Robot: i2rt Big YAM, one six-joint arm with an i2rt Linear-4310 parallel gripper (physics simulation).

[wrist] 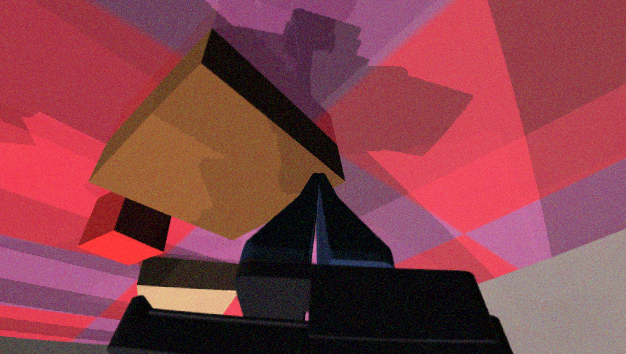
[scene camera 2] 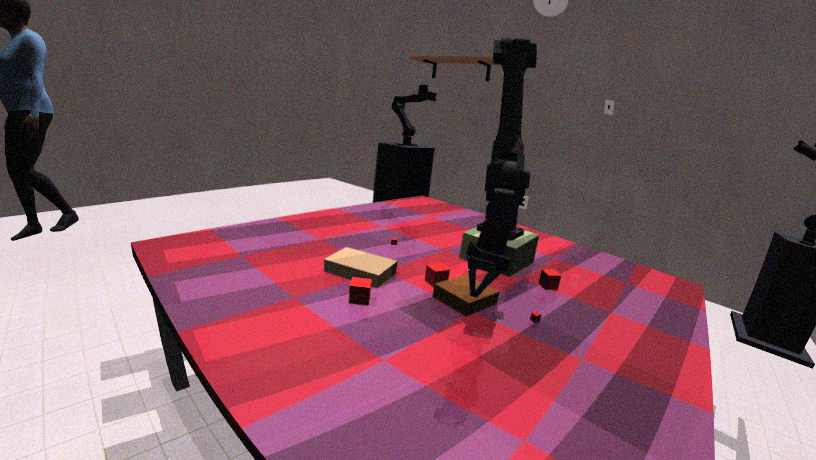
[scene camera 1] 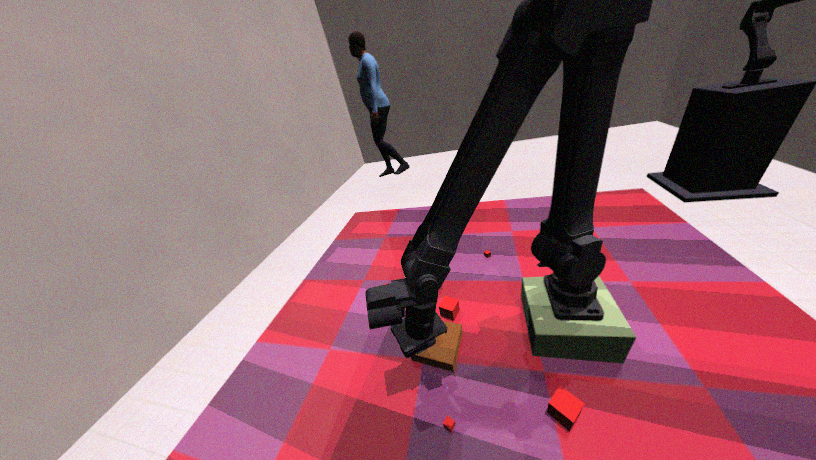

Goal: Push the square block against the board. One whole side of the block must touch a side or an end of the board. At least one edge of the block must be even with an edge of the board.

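Frame: origin at the arm's base, x left, y ahead, z down, level; metres.
Seen in the pictures: gripper, fingertip midpoint: (wrist: 318,181) (scene camera 2: 473,296) (scene camera 1: 417,350); arm's base, link origin: (scene camera 1: 570,297).
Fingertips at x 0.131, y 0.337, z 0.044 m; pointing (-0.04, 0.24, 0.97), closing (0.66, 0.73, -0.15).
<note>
Offsets run from my fingertips to a thing's top centre.
The brown square block @(dx -0.039, dy -0.038, dz +0.007 m) (scene camera 1: 451,345) (scene camera 2: 450,285) (wrist: 165,155) lies flat on the table. The tan board @(dx -0.282, dy +0.050, dz +0.007 m) (scene camera 2: 360,261) (wrist: 186,299) lies flat, apart from the block; in scene camera 1 the arm hides it. A red cube @(dx -0.138, dy -0.060, dz -0.002 m) (scene camera 1: 448,308) (scene camera 2: 437,274) (wrist: 120,232) stands between them, close to the block. My gripper (scene camera 2: 474,293) (wrist: 318,181) is shut and empty, pointing down. Its tips overlap the block near one corner in the wrist view; whether they touch it or stand just beside it I cannot tell. In scene camera 1 the tips are hidden behind the gripper body.
A red cube @(dx -0.179, dy +0.144, dz -0.002 m) (scene camera 2: 360,291) stands by the board's near side. Other red cubes @(dx +0.068, dy -0.283, dz -0.002 m) (scene camera 1: 565,407) (scene camera 2: 549,279) and small ones @(dx +0.119, dy -0.080, dz +0.022 m) (scene camera 1: 449,423) (scene camera 2: 535,317) @(dx -0.380, dy -0.168, dz +0.022 m) (scene camera 2: 394,241) (scene camera 1: 487,253) stand around. The arm's base is on a green box (scene camera 1: 580,347) (scene camera 2: 522,257). A person walks beyond the table.
</note>
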